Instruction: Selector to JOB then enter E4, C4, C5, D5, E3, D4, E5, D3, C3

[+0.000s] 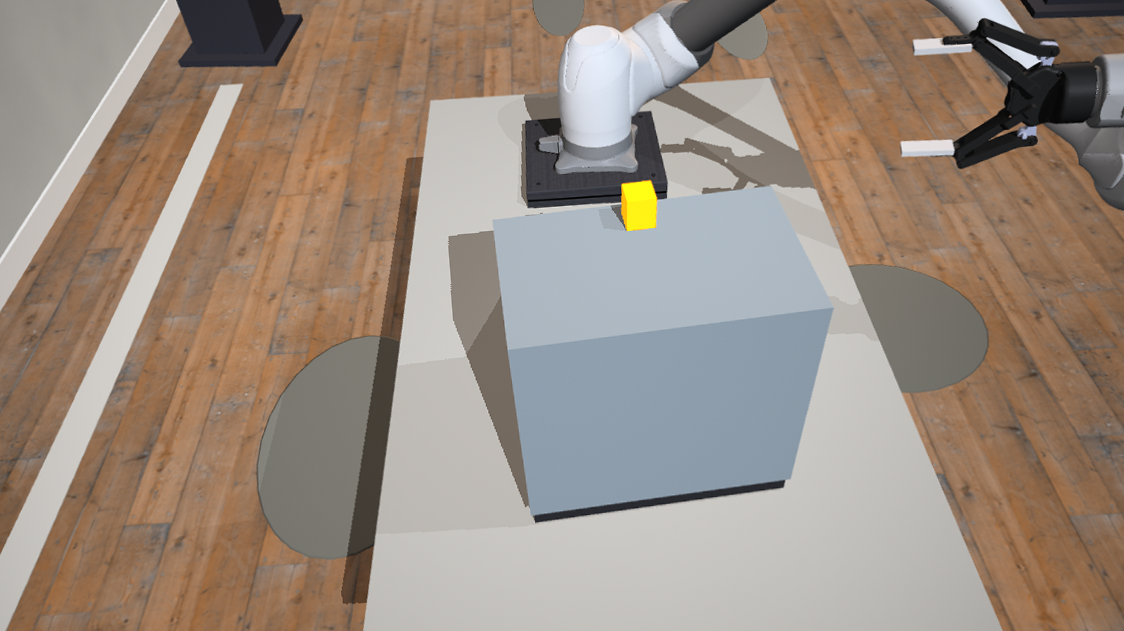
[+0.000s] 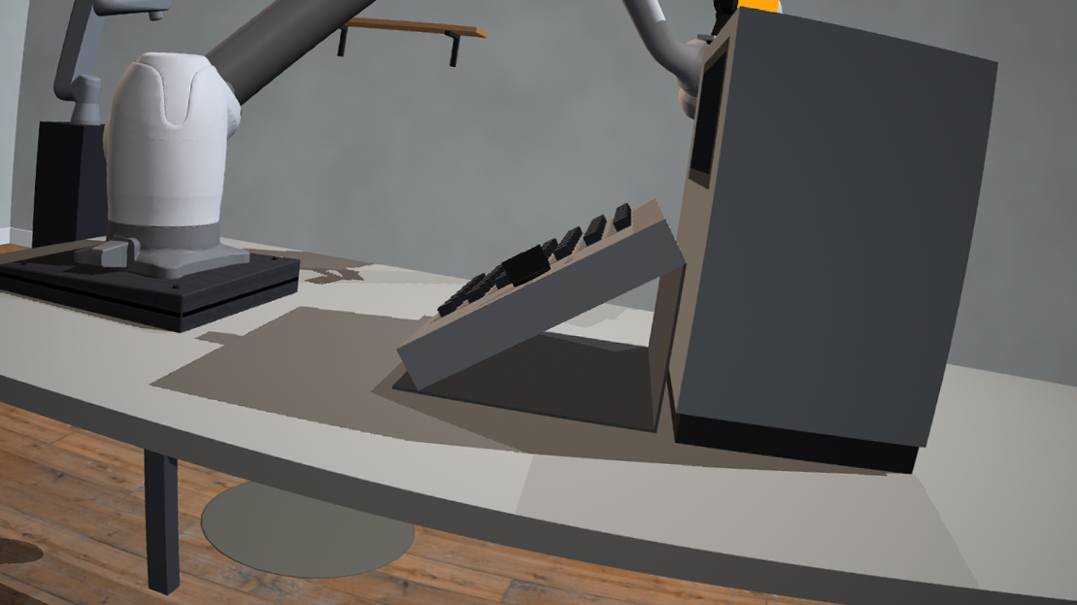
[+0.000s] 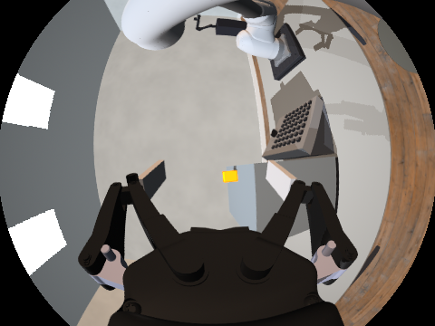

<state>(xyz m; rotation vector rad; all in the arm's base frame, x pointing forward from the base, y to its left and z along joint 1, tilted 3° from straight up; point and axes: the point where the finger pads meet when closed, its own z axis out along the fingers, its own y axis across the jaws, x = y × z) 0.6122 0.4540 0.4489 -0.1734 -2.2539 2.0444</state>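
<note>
My hand is 140 mm past the key, 340 mm to the left of it and 420 mm above it. Round my hand: black selector knob 70 mm behind, 520 mm to the right, 390 mm below; then sloped keypad panel 70 mm behind, 410 mm to the right, 440 mm below.
</note>
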